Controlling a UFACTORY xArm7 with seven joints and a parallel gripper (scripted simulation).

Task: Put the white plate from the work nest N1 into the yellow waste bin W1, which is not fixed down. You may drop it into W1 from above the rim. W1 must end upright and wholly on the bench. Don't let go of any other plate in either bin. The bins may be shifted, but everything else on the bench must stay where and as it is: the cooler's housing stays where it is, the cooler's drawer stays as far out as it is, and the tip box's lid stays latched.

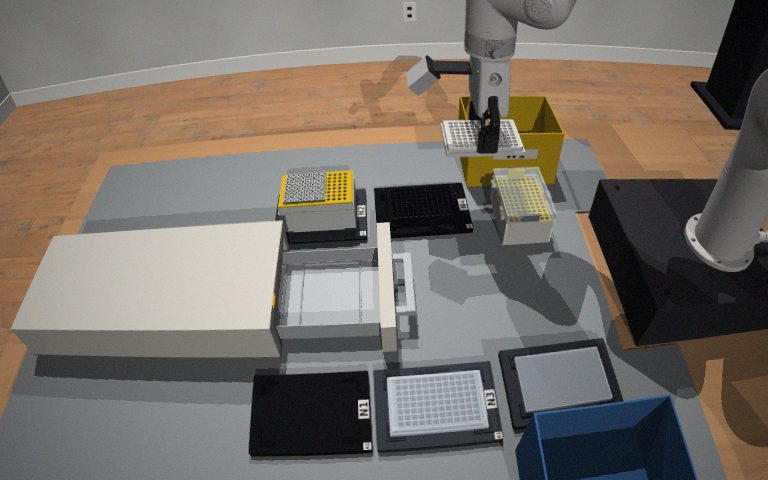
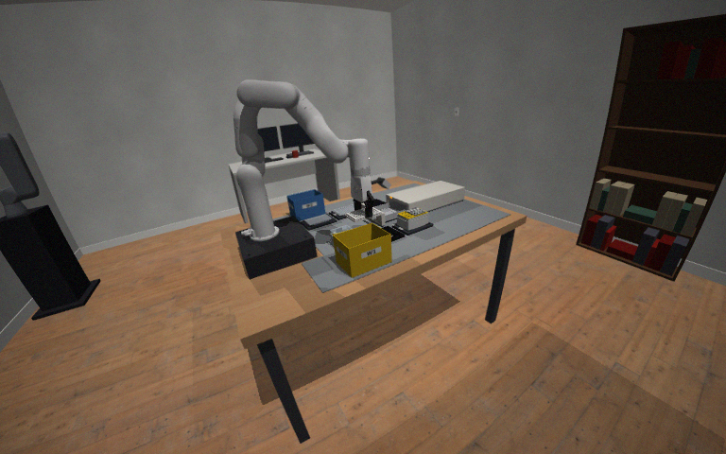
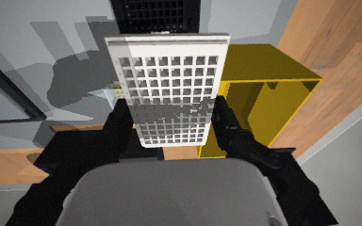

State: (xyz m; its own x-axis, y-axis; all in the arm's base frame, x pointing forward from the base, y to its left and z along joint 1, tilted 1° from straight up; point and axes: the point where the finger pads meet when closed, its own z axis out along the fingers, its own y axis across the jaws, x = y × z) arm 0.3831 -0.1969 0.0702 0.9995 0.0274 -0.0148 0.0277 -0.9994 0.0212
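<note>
My gripper is now 12 cm above the yellow waste bin W1, 11 cm to the left of it and 7 cm past it. Round my hand: black plate 14 cm below, 10 cm ahead, 2 cm to the left; white plate 1 cm below; tip box lid 10 cm below, 7 cm behind, 4 cm to the left.
</note>
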